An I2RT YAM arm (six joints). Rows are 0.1 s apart.
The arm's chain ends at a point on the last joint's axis. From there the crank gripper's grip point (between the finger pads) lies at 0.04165 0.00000 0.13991 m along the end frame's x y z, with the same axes.
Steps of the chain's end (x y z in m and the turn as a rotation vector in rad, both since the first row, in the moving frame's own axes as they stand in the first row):
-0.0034, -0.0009, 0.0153, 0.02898, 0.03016, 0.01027
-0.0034, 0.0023, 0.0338, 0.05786, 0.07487, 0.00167
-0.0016, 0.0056, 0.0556, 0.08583, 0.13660, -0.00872
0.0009, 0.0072, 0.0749, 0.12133, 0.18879, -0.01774
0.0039, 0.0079, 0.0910, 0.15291, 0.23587, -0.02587
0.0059, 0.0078, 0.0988, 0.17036, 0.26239, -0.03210
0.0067, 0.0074, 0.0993, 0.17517, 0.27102, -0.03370
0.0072, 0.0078, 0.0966, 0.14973, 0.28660, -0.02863
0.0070, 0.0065, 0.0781, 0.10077, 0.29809, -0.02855
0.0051, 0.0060, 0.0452, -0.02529, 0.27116, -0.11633
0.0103, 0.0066, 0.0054, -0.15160, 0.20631, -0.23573
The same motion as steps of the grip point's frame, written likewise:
0.0008, -0.0045, 0.0139, 0.02898, 0.03016, 0.01027
0.0069, -0.0056, 0.0301, 0.05786, 0.07487, 0.00167
0.0170, -0.0066, 0.0481, 0.08583, 0.13660, -0.00872
0.0262, -0.0101, 0.0636, 0.12133, 0.18879, -0.01774
0.0350, -0.0140, 0.0757, 0.15291, 0.23587, -0.02587
0.0402, -0.0166, 0.0811, 0.17036, 0.26239, -0.03210
0.0420, -0.0177, 0.0809, 0.17517, 0.27102, -0.03370
0.0446, -0.0136, 0.0775, 0.14973, 0.28660, -0.02863
0.0460, -0.0085, 0.0590, 0.10077, 0.29809, -0.02855
0.0409, 0.0024, 0.0290, -0.02529, 0.27116, -0.11633
0.0390, 0.0138, -0.0068, -0.15160, 0.20631, -0.23573

